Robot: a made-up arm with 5 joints.
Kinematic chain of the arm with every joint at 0, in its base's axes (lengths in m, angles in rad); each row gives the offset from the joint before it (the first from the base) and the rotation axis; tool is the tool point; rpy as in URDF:
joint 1: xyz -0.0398 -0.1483 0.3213 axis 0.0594 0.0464 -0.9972
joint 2: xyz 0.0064 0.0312 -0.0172 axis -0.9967 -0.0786 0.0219
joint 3: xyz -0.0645 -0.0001 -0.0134 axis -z
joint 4: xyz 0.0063 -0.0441 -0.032 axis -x
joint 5: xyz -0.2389 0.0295 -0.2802 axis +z
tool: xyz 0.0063 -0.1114 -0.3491 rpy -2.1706 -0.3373 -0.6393
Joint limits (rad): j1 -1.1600..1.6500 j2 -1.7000..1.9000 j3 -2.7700..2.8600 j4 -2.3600..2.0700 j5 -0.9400..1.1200
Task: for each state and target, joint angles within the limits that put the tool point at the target. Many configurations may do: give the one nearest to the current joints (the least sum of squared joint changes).
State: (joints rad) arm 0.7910 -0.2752 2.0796 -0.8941 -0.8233
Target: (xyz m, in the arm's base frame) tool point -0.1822 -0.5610 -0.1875
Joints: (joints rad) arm 1.3219 0.1364 2.6733 -0.8679 -0.8426
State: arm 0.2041 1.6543 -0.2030 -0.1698 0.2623
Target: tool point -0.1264 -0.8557 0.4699
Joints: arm -0.2534 1.5456 -0.0130 0.1082 -0.3176
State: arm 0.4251 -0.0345 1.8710 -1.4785 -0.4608
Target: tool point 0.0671 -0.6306 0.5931
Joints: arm 0.8512 0.2265 2.6294 -2.1721 -0.2746
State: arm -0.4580 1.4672 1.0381 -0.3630 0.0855
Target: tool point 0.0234 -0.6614 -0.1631
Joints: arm -0.2474 1.1666 0.9836 -0.2942 0.0122
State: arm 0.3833 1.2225 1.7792 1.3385 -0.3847
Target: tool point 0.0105 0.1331 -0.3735
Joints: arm 0.5639 1.3360 2.7111 1.6079 -0.2516
